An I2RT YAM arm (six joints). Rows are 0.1 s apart.
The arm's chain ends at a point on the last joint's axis. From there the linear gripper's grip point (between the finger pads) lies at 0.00 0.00 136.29 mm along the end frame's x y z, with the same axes.
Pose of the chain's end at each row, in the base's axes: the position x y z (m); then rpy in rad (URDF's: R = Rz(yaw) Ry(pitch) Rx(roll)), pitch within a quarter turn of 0, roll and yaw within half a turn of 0:
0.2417, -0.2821, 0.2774, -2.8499, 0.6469, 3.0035
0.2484, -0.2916, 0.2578, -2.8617, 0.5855, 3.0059
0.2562, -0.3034, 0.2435, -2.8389, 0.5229, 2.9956
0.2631, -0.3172, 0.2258, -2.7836, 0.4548, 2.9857
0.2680, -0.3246, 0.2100, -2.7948, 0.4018, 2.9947
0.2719, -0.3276, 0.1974, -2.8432, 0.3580, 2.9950
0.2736, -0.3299, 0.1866, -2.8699, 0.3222, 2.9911
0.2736, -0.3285, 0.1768, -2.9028, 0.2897, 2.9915
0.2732, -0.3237, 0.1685, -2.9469, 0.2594, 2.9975
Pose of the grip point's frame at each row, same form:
0.3142, -0.3318, 0.1732, -2.8499, 0.6469, 3.0035
0.3150, -0.3387, 0.1486, -2.8617, 0.5855, 3.0059
0.3146, -0.3530, 0.1308, -2.8389, 0.5229, 2.9956
0.3111, -0.3731, 0.1111, -2.7836, 0.4548, 2.9857
0.3108, -0.3778, 0.0920, -2.7948, 0.4018, 2.9947
0.3112, -0.3739, 0.0754, -2.8432, 0.3580, 2.9950
0.3092, -0.3723, 0.0621, -2.8699, 0.3222, 2.9911
0.3062, -0.3660, 0.0499, -2.9028, 0.2897, 2.9915
0.3034, -0.3547, 0.0393, -2.9469, 0.2594, 2.9975

